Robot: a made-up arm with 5 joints. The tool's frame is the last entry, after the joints. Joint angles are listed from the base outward. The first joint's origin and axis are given. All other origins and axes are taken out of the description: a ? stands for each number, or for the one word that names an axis. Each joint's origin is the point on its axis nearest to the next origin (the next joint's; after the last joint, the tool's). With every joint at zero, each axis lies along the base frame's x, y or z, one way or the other. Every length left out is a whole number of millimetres.
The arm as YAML. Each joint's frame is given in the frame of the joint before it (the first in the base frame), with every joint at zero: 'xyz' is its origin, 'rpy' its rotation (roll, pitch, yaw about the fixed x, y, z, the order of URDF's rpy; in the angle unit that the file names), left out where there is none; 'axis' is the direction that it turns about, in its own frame. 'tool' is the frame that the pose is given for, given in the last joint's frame.
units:
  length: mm
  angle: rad
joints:
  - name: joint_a
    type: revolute
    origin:
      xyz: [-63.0, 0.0, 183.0]
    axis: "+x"
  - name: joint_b
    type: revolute
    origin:
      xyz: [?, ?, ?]
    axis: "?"
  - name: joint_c
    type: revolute
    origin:
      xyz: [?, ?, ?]
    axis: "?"
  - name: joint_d
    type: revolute
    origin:
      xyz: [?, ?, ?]
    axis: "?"
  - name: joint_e
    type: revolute
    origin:
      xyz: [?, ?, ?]
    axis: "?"
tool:
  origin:
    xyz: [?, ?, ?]
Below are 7 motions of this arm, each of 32 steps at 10 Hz.
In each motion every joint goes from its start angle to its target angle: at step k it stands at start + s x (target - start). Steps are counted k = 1, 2, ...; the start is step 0. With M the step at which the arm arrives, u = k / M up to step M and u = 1 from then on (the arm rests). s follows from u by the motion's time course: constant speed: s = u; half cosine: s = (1 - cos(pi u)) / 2; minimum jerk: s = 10 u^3 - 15 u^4 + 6 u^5.
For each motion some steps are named. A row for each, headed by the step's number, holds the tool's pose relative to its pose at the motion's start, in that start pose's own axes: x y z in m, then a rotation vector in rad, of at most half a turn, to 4 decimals.
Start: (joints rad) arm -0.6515 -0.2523 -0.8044 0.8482 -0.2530
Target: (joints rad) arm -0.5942 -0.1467 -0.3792 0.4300 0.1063
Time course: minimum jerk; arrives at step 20
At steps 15, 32:
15: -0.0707 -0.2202 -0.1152 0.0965 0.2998 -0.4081
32: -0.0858 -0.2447 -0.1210 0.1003 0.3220 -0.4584

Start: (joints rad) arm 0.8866 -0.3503 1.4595 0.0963 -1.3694
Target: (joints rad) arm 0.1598 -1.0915 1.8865 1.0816 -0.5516
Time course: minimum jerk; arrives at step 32
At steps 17, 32:
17: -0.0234 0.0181 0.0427 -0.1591 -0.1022 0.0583
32: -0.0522 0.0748 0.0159 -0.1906 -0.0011 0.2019

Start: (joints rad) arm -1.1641 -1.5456 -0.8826 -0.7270 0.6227
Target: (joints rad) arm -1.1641 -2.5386 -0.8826 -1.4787 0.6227
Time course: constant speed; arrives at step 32
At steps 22, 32:
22: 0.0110 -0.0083 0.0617 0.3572 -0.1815 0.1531
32: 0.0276 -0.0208 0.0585 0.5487 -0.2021 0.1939

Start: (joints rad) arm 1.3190 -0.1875 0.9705 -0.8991 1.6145
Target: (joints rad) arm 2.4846 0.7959 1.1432 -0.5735 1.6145
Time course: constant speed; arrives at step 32
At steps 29, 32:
29: -0.0542 -0.2524 -0.3896 0.5678 1.0644 -0.7997
32: -0.0837 -0.2365 -0.4266 0.6837 1.1792 -0.8230

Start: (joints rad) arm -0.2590 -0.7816 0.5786 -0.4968 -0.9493
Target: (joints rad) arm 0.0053 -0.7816 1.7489 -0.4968 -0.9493
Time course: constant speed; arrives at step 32
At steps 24, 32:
24: 0.0796 -0.1834 -0.0530 -0.7045 -0.0810 -0.2419
32: 0.0975 -0.2390 -0.0466 -0.9456 -0.1185 -0.2970

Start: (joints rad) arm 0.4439 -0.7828 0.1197 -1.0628 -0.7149
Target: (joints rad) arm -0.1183 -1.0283 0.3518 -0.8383 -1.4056
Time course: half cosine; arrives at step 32
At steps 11, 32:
11: -0.0040 0.0201 0.0457 -0.1963 -0.2389 -0.0226
32: -0.0595 0.0603 0.1489 -0.7018 -0.8659 -0.3015

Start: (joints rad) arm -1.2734 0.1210 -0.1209 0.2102 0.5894
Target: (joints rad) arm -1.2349 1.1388 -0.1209 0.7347 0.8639
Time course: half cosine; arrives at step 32
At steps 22, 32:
22: -0.1021 -0.0012 -0.2835 0.5453 0.7494 -0.2241
32: -0.1606 0.0264 -0.3397 0.7452 0.9329 -0.3141

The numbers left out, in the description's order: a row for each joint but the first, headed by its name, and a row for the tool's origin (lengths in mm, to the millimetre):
joint_b: xyz 0.0 234.0 24.0, axis +y
joint_c: xyz -68.0 0.0 53.0, axis -x
joint_d: xyz 0.0 43.0 -199.0, axis +z
joint_e: xyz 442.0 -68.0 0.0, axis +x
tool: xyz 0.0 71.0 105.0

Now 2 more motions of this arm.
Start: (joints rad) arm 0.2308 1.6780 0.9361 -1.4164 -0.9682
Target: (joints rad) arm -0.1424 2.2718 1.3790 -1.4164 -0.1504
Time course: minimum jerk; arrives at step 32
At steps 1, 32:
1: 0.0000 0.0000 0.0001 0.0000 -0.0001 0.0000
32: 0.0363 -0.0108 0.2367 0.2130 -0.3660 0.2350

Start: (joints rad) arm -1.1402 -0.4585 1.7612 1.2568 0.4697
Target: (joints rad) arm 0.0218 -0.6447 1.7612 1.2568 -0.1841
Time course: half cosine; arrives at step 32
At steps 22, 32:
22: -0.1253 -0.0333 0.1637 0.1993 -0.5799 0.0810
32: -0.1640 -0.0650 0.1878 0.2813 -0.7228 0.0586

